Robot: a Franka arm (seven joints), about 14 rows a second.
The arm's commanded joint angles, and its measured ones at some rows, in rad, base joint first. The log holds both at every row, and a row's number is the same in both.
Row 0, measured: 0.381, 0.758, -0.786, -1.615, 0.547, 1.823, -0.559
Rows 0 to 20, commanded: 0.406, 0.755, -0.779, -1.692, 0.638, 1.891, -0.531; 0.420, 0.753, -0.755, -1.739, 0.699, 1.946, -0.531; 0.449, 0.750, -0.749, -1.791, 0.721, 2.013, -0.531; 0.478, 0.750, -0.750, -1.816, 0.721, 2.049, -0.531; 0.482, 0.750, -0.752, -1.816, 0.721, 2.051, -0.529; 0.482, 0.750, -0.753, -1.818, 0.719, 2.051, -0.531; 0.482, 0.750, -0.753, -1.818, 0.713, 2.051, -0.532; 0.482, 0.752, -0.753, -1.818, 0.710, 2.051, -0.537; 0.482, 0.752, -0.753, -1.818, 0.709, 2.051, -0.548; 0.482, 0.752, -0.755, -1.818, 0.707, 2.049, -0.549; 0.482, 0.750, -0.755, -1.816, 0.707, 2.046, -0.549; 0.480, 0.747, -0.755, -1.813, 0.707, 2.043, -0.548; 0.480, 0.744, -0.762, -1.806, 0.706, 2.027, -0.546; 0.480, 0.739, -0.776, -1.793, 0.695, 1.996, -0.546; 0.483, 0.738, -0.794, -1.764, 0.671, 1.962, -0.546; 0.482, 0.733, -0.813, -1.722, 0.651, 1.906, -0.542; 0.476, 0.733, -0.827, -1.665, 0.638, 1.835, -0.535; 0.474, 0.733, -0.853, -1.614, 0.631, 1.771, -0.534; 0.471, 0.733, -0.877, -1.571, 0.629, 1.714, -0.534; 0.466, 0.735, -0.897, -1.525, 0.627, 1.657, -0.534; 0.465, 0.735, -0.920, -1.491, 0.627, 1.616, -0.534
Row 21, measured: 0.475, 0.739, -0.886, -1.571, 0.647, 1.712, -0.546
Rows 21 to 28, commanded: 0.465, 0.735, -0.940, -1.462, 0.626, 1.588, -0.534; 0.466, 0.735, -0.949, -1.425, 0.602, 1.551, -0.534; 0.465, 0.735, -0.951, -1.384, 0.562, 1.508, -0.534; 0.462, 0.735, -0.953, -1.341, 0.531, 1.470, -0.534; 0.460, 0.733, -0.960, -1.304, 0.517, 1.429, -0.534; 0.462, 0.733, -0.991, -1.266, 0.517, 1.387, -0.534; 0.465, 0.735, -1.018, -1.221, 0.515, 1.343, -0.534; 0.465, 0.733, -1.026, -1.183, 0.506, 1.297, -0.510
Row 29, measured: 0.471, 0.726, -0.993, -1.283, 0.530, 1.393, -0.542
